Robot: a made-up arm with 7 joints.
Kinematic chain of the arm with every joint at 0, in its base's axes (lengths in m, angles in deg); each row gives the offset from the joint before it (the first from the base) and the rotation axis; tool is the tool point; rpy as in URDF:
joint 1: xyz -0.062 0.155 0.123 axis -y
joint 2: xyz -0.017 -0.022 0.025 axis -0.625 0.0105 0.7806
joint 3: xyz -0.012 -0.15 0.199 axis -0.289 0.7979 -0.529
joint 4: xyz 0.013 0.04 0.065 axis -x
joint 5: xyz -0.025 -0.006 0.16 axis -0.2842 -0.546 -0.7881
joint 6: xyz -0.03 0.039 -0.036 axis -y
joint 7: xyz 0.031 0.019 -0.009 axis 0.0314 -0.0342 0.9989
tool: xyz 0.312 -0.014 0.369 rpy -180 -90 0
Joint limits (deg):
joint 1: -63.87..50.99
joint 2: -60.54..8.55
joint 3: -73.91..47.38
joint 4: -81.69..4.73
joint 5: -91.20..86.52
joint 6: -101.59..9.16
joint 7: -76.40..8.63
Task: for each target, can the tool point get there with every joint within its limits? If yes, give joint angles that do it. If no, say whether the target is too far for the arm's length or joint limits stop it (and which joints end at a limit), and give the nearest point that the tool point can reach.
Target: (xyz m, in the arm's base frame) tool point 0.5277 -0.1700 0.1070
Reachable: yes | joints -42.70 -6.49 21.43 -18.61 -4.02 -28.77 -6.84
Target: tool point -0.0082 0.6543 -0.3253
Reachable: no: joint limits stop it (at a limit: joint 1, joint 2, joint 3, joint 4, joint 7) | nearest point 0.1353 0.4070 -0.0983 | short by 0.365 m
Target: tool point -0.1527 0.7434 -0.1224
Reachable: no: joint limits stop it (at a limit: joint 1, joint 2, joint 3, joint 5, joint 7) | nearest point -0.2199 0.4156 -0.0686 | short by 0.339 m
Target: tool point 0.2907 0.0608 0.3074
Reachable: yes | joints 8.22 -2.40 38.04 -66.14 -24.17 -67.76 -10.13
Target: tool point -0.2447 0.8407 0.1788
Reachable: no: joint limits stop it (at a limit: joint 1, joint 2, joint 4, joint 5, joint 7) | nearest point -0.2655 0.5156 0.2582 | short by 0.335 m
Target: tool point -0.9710 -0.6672 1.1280
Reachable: no: too far | nearest point -0.6039 -0.3417 0.7221 | short by 0.637 m
